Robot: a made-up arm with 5 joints. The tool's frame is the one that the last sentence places. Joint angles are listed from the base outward.
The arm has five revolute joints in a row. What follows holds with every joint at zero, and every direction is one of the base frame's.
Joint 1 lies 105.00 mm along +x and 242.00 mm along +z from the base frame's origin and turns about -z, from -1.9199 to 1.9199 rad.
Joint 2 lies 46.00 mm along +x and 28.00 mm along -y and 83.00 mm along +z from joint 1 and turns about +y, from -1.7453 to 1.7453 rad.
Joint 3 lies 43.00 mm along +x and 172.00 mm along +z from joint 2 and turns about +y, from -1.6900 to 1.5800 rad.
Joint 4 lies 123.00 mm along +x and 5.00 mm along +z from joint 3 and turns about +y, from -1.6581 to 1.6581 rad.
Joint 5 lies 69.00 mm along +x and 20.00 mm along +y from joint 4 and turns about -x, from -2.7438 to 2.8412 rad.
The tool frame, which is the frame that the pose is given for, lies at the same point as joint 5; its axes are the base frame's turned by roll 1.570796, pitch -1.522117 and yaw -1.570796 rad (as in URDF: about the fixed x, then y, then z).
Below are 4 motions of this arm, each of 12 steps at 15 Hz.
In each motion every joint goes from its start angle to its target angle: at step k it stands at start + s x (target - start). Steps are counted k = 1, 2, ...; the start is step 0. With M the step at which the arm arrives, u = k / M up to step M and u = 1 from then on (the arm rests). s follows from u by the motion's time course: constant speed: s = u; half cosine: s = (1 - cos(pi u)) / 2; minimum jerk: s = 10 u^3 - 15 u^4 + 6 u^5.
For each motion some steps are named. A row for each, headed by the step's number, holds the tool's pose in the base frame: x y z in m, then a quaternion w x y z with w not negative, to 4 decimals.
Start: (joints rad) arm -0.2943 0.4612 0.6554 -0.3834 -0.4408
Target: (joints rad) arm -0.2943 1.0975 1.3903 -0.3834 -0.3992
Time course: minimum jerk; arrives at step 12
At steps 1, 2, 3, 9, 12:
1: 0.3658 0.0707 0.3042 0.9106 0.1541 -0.3729 -0.0891
2: 0.3620 0.0695 0.2976 0.9189 0.1465 -0.3553 -0.0893
3: 0.3527 0.0667 0.2835 0.9358 0.1295 -0.3153 -0.0896
9: 0.2096 0.0233 0.2213 0.9778 -0.0710 0.1812 -0.0774
12: 0.1925 0.0182 0.2269 0.9618 -0.0956 0.2457 -0.0740

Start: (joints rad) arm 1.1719 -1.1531 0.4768 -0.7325 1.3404
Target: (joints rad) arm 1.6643 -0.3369 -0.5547 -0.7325 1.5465
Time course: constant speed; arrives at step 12
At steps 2, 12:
2: 0.1039 -0.0223 0.6046 0.0630 -0.9589 -0.2766 0.0023
12: 0.0878 -0.0982 0.6693 0.0266 0.9996 -0.0103 -0.0022

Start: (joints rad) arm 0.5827 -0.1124 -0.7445 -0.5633 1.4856
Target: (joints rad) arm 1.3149 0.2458 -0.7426 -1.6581 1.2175
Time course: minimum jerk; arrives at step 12
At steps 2, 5, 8, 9, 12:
2: 0.2302 -0.0970 0.6641 0.0571 -0.8494 -0.5240 0.0248
5: 0.2143 -0.1330 0.6510 0.0503 0.8855 0.4616 0.0131
8: 0.1731 -0.1770 0.6207 0.2132 0.9081 0.3602 0.0068
9: 0.1604 -0.1855 0.6116 0.2512 0.9082 0.3346 -0.0053
12: 0.1472 -0.1929 0.6019 0.2872 0.9063 0.3094 -0.0210

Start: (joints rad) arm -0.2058 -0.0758 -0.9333 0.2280 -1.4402
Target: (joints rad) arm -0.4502 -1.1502 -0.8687 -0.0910 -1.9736
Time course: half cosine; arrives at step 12
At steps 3, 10, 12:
3: 0.2348 0.0237 0.6740 0.2311 0.7515 -0.5911 -0.1804
10: -0.0419 -0.0768 0.6187 0.1592 -0.9121 0.3439 -0.1564
12: -0.0596 -0.0884 0.6024 0.1882 -0.9104 0.3165 -0.1884

